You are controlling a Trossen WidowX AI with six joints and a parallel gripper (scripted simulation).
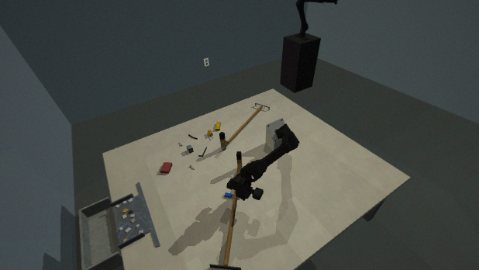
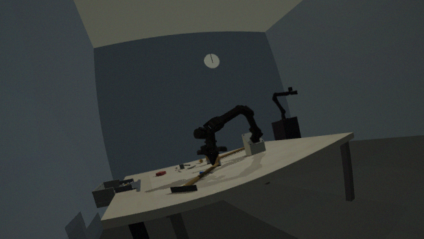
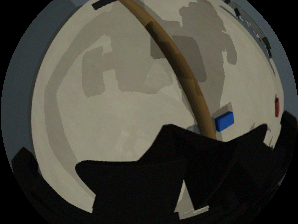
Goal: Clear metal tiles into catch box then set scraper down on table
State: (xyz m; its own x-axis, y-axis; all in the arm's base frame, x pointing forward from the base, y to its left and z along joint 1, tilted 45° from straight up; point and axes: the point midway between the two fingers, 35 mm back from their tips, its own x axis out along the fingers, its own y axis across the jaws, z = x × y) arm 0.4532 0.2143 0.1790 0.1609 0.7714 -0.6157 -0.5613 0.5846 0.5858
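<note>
Now: the long scraper 60 mm ahead of my gripper tip, 10 mm to the right of it and 10 mm above it. Also, from my gripper tip: black hex key 500 mm to the right, 50 mm below, 40 mm ahead; grey piece 570 mm to the right, 100 mm ahead, 30 mm below; blue piece 90 mm to the right, 50 mm below, 30 mm ahead.
</note>
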